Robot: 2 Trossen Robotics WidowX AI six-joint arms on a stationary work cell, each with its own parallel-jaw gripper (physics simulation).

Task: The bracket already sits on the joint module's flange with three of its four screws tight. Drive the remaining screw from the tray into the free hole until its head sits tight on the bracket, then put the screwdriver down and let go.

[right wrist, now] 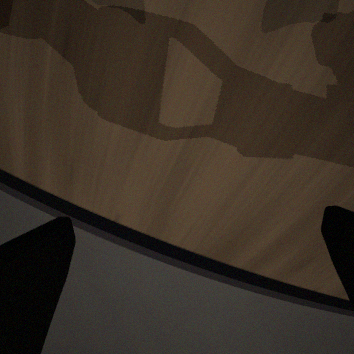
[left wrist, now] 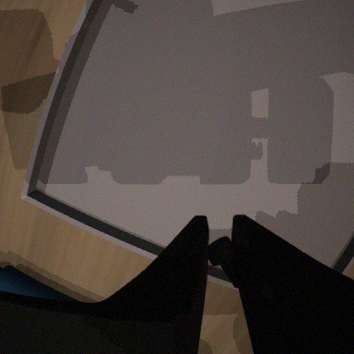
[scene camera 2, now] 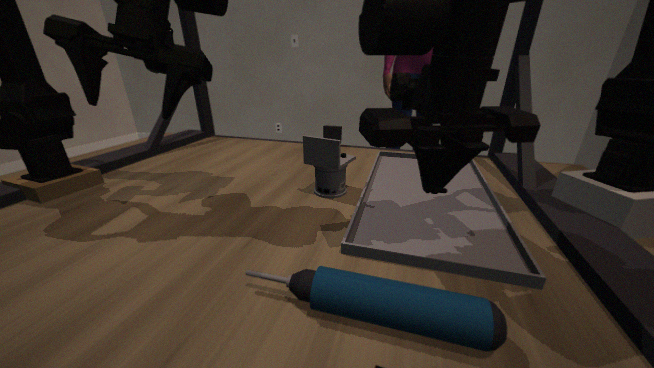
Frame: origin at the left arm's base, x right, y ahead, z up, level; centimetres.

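Seen in the pictures: left gripper, fingertip midpoint: [left wrist: 218, 226] [scene camera 2: 430, 191]; right gripper, fingertip midpoint: [right wrist: 200, 226] [scene camera 2: 129, 112]; left arm's base, origin of the base link: [scene camera 2: 623, 181]; right arm's base, origin of the base link: [scene camera 2: 53, 174].
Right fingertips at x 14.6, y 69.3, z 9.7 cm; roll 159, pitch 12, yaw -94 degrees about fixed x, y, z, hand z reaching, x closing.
Observation:
Offsets run from my right fingertips to a thing's top centre. "spot": to the spot under its first point. Level surfaces: height alone.
The left gripper [scene camera 2: 435, 190] [left wrist: 220, 218] is above the near part of the grey tray [scene camera 2: 442, 266] [left wrist: 95, 218], shut on a small dark screw {dz -7.3, dx -16.5, dy -39.5 cm} [left wrist: 220, 251] that shows between its fingers. The joint module {dz -9.5, dx +2.7, dy -29.5 cm} [scene camera 2: 330, 181] stands upright left of the tray, with the grey bracket [scene camera 2: 321, 151] on top; its free hole cannot be made out. A dark screw head {spot: dz -8.9, dx +2.5, dy -31.9 cm} [scene camera 2: 343, 155] shows on the bracket. The blue screwdriver {spot: dz -12.4, dx -28.5, dy -29.9 cm} [scene camera 2: 400, 305] [left wrist: 25, 286] lies on the table in front of the tray, its shaft pointing left. The right gripper [scene camera 2: 129, 107] [right wrist: 198, 220] is open and empty, high at the left.
The wooden table {dz -15.9 cm} [scene camera 2: 165, 300] [right wrist: 200, 190] carries shadows of the arms. Dark frame posts [scene camera 2: 195, 75] [scene camera 2: 527, 115] stand at the back left and right. The arm bases {dz -13.1, dx +13.2, dy +21.9 cm} [scene camera 2: 60, 183] {spot: dz -11.8, dx -15.7, dy -64.3 cm} [scene camera 2: 595, 200] stand at both sides. A person in pink [scene camera 2: 417, 62] is partly hidden behind the left arm.

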